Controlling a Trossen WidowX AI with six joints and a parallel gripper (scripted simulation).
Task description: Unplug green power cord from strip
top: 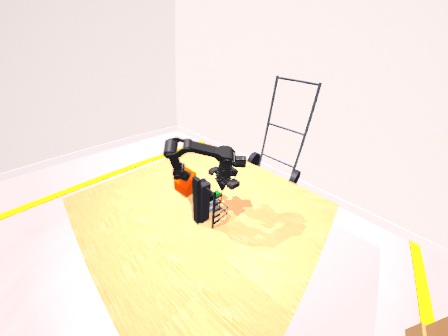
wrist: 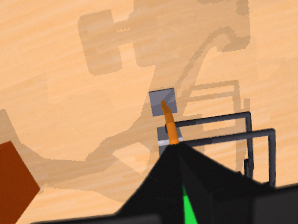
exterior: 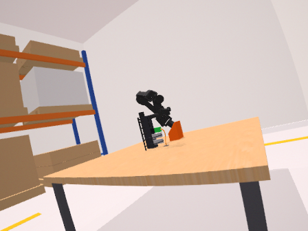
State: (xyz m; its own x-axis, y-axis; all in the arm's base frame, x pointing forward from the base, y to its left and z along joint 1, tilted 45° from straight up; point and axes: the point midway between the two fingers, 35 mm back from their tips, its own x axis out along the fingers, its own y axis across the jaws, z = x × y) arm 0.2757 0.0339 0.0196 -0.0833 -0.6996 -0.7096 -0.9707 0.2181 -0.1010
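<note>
The green plug is 10 mm behind my gripper tip and 70 mm to the right of it.
</note>
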